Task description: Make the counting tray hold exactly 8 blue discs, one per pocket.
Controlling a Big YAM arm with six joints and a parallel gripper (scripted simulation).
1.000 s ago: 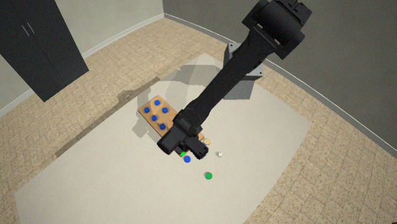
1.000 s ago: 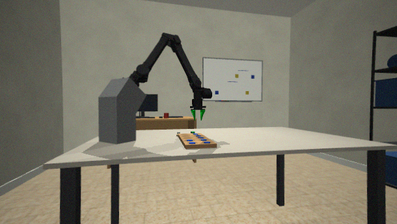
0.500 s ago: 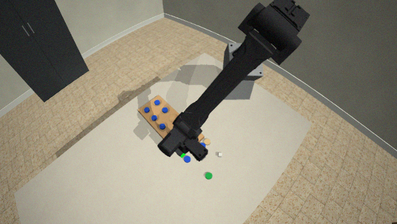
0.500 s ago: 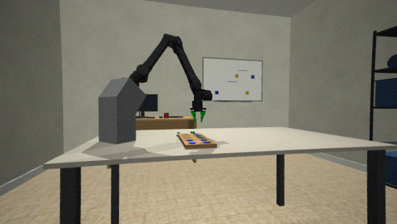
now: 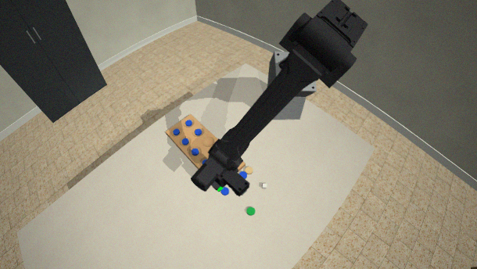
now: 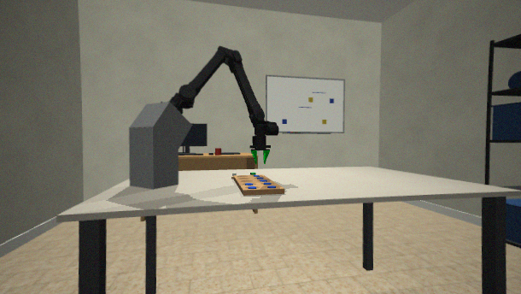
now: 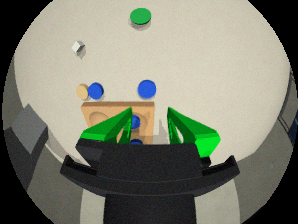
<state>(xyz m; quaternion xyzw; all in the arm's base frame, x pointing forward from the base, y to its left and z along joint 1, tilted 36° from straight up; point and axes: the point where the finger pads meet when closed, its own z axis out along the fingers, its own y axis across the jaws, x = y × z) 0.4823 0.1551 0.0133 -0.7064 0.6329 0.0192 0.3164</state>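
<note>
Right now my hand is 230 mm to the left of the wooden counting tray, 70 mm above it and 20 mm past it. The rest, counted from my hand: green disc (130 mm to the left, 80 mm below, 40 mm behind); then tan disc (130 mm behind, 80 mm below, 30 mm to the right); then small white cube (140 mm behind, 70 mm to the left, 70 mm below).
</note>
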